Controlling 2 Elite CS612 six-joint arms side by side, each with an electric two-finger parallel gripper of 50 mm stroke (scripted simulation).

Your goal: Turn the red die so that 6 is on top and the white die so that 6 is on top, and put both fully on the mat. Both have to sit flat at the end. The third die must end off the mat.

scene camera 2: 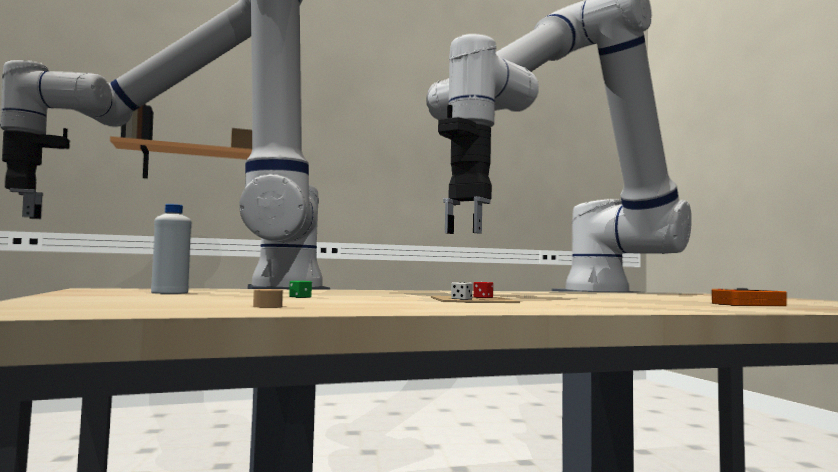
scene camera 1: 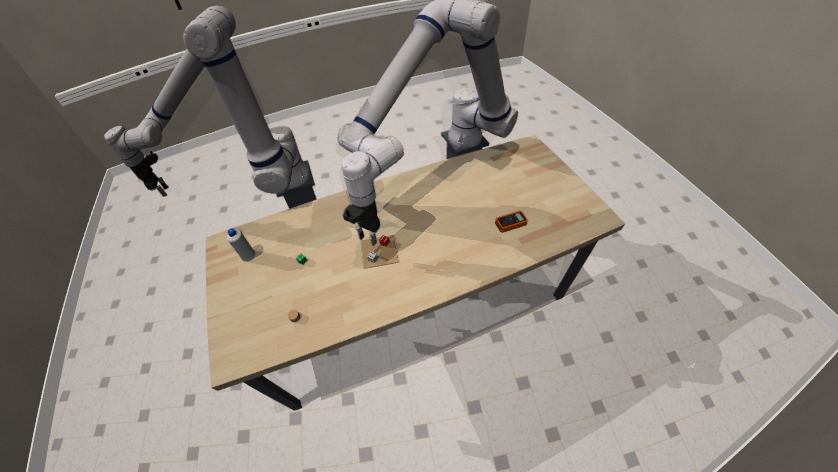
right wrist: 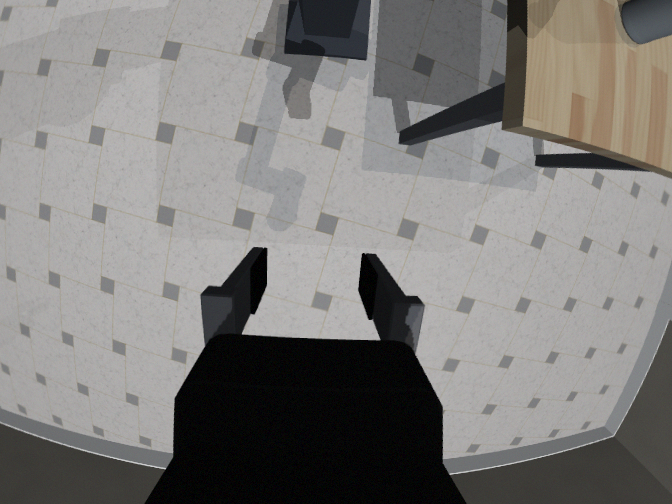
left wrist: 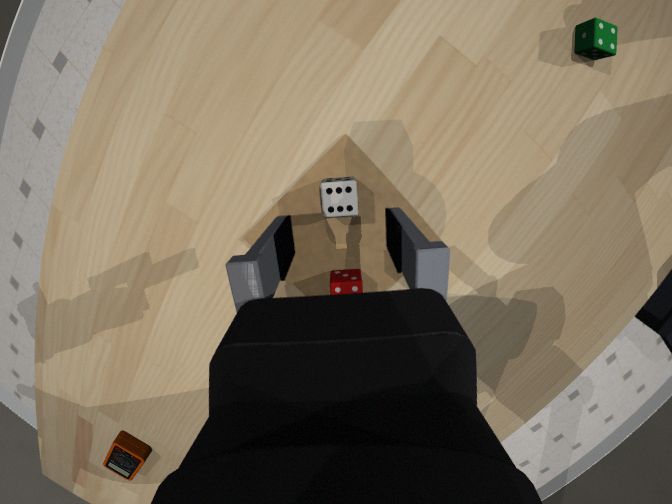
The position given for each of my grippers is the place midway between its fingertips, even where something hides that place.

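Observation:
I can see a red die [left wrist: 348,281], though in the right wrist view the die is out of frame. A brown mat [scene camera 1: 386,255] is here too, and I find the mat again at [left wrist: 322,245], while in the right wrist view it is out of frame. As for my own hands, my left gripper appears at [scene camera 2: 463,233] and at [left wrist: 339,231]. My right gripper [scene camera 2: 31,217] is visible to me also at [right wrist: 313,269].

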